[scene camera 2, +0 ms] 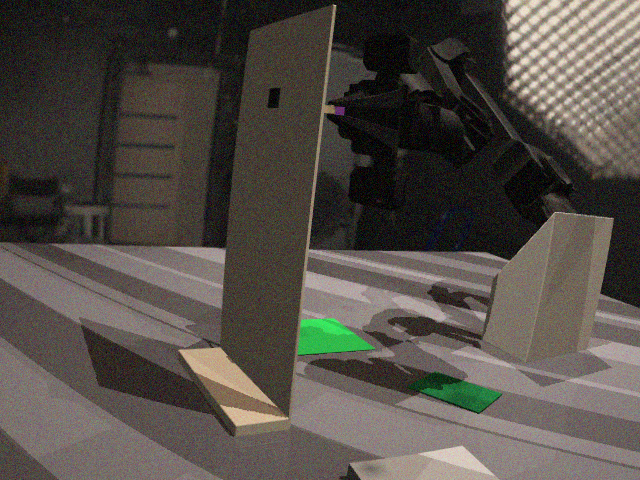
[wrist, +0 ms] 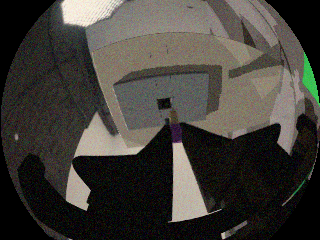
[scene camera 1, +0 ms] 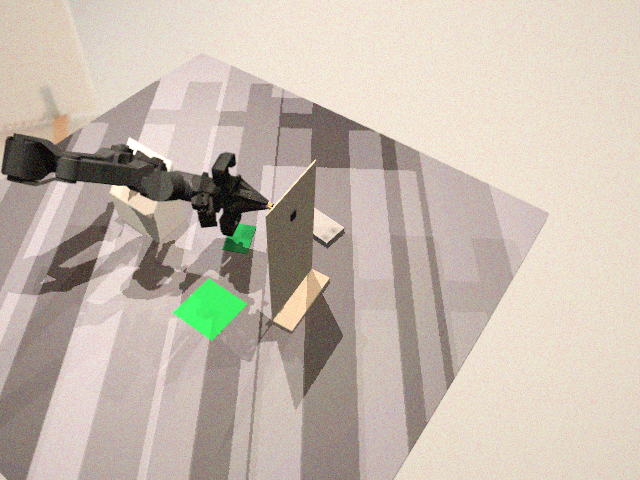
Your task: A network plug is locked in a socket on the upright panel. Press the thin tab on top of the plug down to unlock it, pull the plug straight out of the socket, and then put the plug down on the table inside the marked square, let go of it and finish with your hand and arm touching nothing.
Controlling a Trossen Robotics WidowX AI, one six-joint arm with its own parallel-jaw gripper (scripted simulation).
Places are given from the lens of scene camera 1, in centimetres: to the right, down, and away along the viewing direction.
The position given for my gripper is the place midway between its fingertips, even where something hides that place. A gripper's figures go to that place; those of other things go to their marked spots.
my gripper [scene camera 1: 268, 204]: -10, -7, 106
flat grey slab [scene camera 1: 326, 230]: 2, -2, 137
tan panel [scene camera 1: 294, 286]: -6, 11, 124
